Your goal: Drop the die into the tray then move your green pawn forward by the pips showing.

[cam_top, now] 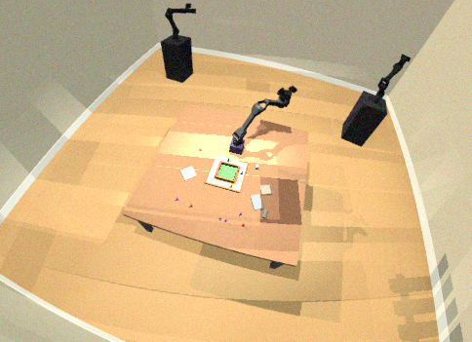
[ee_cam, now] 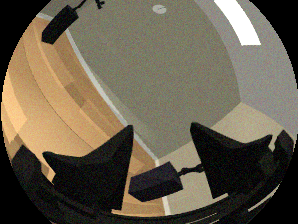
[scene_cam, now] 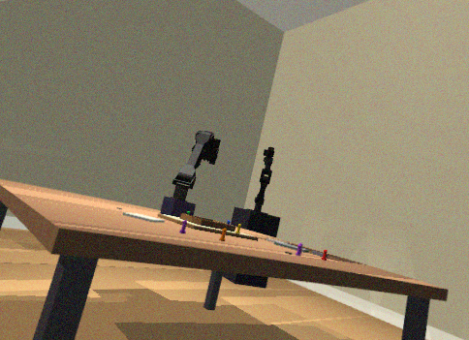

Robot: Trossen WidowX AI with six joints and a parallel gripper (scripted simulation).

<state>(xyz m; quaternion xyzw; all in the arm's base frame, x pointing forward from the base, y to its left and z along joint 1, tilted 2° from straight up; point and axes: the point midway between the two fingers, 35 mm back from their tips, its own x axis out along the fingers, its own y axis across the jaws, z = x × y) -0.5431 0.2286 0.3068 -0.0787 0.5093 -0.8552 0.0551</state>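
My gripper tip is now 680 mm short of the white die, 370 mm above it and 10 mm to the right of it. Also, from my gripper tip: blue pawn: 800 mm ahead, 360 mm below, 80 mm to the right; green pawn: 730 mm ahead, 360 mm below, 230 mm to the right; green tray: 840 mm ahead, 380 mm below, 190 mm to the right.
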